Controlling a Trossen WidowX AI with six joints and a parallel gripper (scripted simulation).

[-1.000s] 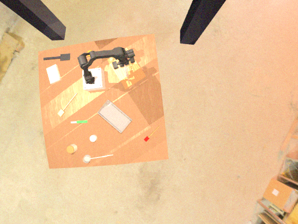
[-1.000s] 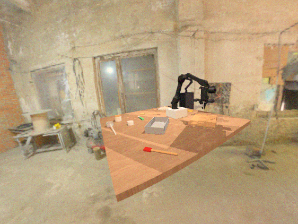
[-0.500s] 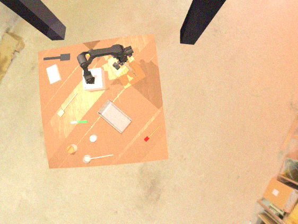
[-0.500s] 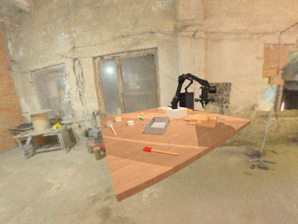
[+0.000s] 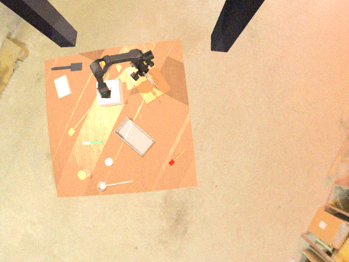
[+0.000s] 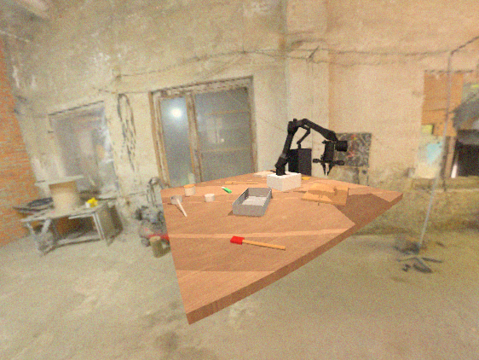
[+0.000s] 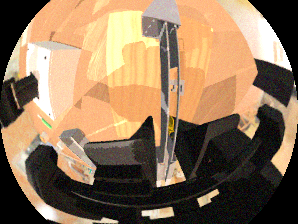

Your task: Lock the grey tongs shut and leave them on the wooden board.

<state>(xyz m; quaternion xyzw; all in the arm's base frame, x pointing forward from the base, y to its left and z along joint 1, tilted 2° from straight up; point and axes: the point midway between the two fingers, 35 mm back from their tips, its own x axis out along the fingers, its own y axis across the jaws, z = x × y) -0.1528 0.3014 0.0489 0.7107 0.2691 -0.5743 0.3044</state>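
Now: gripper tip 110 mm above the wooden board and 10 mm past it. Round my gripper tip: black spatula 750 mm to the right, 120 mm below, 120 mm behind; grey roasting tin 470 mm ahead, 90 mm below, 80 mm to the right; pale block 770 mm to the right, 110 mm below, 60 mm ahead.
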